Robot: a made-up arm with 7 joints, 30 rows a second.
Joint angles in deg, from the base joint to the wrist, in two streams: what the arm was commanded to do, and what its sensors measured. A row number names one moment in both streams.
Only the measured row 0 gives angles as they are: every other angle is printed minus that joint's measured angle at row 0.
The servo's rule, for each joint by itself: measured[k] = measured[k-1] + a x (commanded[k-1-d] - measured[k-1]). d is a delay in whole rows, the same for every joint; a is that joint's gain. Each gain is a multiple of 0.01, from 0.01 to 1. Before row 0 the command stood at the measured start. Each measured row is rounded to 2 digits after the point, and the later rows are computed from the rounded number. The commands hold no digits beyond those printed.
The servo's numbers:
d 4
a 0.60 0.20 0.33 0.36 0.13 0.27 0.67
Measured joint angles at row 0: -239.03 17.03 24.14 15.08 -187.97 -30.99 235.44
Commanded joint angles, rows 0 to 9: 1.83 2.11 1.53 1.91 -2.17 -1.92 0.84; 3.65 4.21 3.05 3.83 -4.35 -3.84 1.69; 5.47 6.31 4.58 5.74 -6.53 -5.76 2.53; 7.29 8.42 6.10 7.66 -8.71 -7.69 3.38; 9.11 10.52 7.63 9.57 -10.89 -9.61 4.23; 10.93 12.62 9.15 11.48 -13.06 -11.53 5.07; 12.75 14.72 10.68 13.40 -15.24 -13.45 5.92; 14.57 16.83 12.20 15.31 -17.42 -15.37 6.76; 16.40 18.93 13.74 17.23 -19.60 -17.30 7.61; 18.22 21.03 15.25 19.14 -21.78 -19.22 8.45
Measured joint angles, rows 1 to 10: 0.00 0.00 0.00 0.00 0.00 0.00 0.00; 0.00 0.00 0.00 0.00 0.00 0.00 0.00; 0.00 0.00 0.00 0.00 0.00 0.00 0.00; 0.00 0.00 0.00 0.00 0.00 0.00 0.00; 1.10 0.42 0.50 0.69 -0.28 -0.52 0.56; 2.63 1.18 1.34 1.82 -0.81 -1.42 1.32; 4.33 2.21 2.41 3.23 -1.55 -2.59 2.13; 6.11 3.45 3.63 4.82 -2.48 -3.97 2.97; 7.91 4.86 4.95 6.53 -3.57 -5.49 3.81; 9.72 6.41 6.34 8.31 -4.80 -7.12 4.65
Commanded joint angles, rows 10 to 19: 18.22 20.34 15.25 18.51 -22.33 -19.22 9.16; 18.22 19.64 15.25 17.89 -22.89 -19.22 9.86; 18.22 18.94 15.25 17.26 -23.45 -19.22 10.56; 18.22 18.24 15.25 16.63 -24.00 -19.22 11.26; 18.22 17.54 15.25 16.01 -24.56 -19.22 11.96; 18.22 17.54 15.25 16.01 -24.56 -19.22 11.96; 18.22 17.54 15.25 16.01 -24.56 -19.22 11.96; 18.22 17.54 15.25 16.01 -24.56 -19.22 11.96; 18.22 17.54 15.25 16.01 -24.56 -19.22 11.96; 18.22 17.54 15.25 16.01 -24.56 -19.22 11.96
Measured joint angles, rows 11 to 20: 11.54 8.07 7.77 10.14 -6.16 -8.83 5.50; 13.36 9.82 9.23 12.00 -7.62 -10.60 6.34; 15.18 11.64 10.72 13.88 -9.18 -12.41 7.19; 17.00 13.52 12.21 15.77 -10.82 -14.25 8.03; 17.73 14.88 13.21 16.76 -12.32 -15.59 8.79; 18.02 15.83 13.88 17.17 -13.69 -16.57 9.51; 18.14 16.45 14.33 17.20 -14.96 -17.29 10.21; 18.19 16.81 14.63 16.99 -16.14 -17.81 10.91; 18.21 16.96 14.83 16.64 -17.23 -18.19 11.61; 18.22 17.08 14.97 16.41 -18.18 -18.47 11.84
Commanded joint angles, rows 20 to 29: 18.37 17.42 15.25 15.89 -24.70 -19.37 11.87; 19.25 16.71 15.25 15.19 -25.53 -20.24 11.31; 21.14 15.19 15.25 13.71 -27.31 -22.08 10.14; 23.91 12.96 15.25 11.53 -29.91 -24.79 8.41; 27.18 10.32 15.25 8.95 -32.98 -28.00 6.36; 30.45 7.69 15.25 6.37 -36.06 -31.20 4.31; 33.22 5.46 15.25 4.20 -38.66 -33.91 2.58; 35.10 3.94 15.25 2.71 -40.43 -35.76 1.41; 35.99 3.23 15.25 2.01 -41.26 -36.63 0.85; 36.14 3.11 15.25 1.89 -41.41 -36.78 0.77
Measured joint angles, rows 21 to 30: 18.22 17.17 15.06 16.27 -19.01 -18.67 11.92; 18.22 17.24 15.12 16.18 -19.73 -18.82 11.95; 18.22 17.30 15.16 16.12 -20.36 -18.93 11.96; 18.22 17.35 15.19 16.08 -20.91 -19.01 11.96; 18.31 17.36 15.21 16.01 -21.40 -19.11 11.90; 18.87 17.23 15.22 15.71 -21.94 -19.42 11.50; 20.23 16.82 15.23 14.99 -22.64 -20.14 10.59; 22.44 16.05 15.24 13.74 -23.59 -21.40 9.13; 25.28 14.90 15.24 12.02 -24.81 -23.18 7.27; 28.38 13.46 15.24 9.99 -26.27 -25.35 5.29
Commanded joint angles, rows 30 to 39: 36.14 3.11 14.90 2.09 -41.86 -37.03 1.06; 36.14 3.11 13.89 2.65 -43.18 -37.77 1.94; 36.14 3.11 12.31 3.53 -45.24 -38.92 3.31; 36.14 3.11 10.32 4.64 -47.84 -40.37 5.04; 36.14 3.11 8.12 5.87 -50.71 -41.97 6.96; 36.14 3.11 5.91 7.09 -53.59 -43.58 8.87; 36.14 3.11 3.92 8.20 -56.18 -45.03 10.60; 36.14 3.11 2.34 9.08 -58.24 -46.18 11.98; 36.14 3.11 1.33 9.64 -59.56 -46.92 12.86; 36.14 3.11 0.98 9.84 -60.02 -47.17 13.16
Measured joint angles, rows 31 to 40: 31.28 11.86 15.24 7.91 -27.88 -27.66 3.47; 33.57 10.28 15.24 6.04 -29.51 -29.85 2.09; 35.02 8.87 15.24 4.59 -31.04 -31.68 1.26; 35.69 7.72 15.24 3.62 -32.39 -33.06 0.93; 35.96 6.80 15.13 3.07 -33.62 -34.13 1.02; 36.07 6.06 14.72 2.92 -34.86 -35.11 1.64; 36.11 5.47 13.92 3.14 -36.21 -36.14 2.76; 36.13 5.00 12.73 3.68 -37.72 -37.28 4.29; 36.14 4.62 11.21 4.47 -39.41 -38.55 6.08; 36.14 4.32 9.46 5.41 -41.25 -39.91 7.95
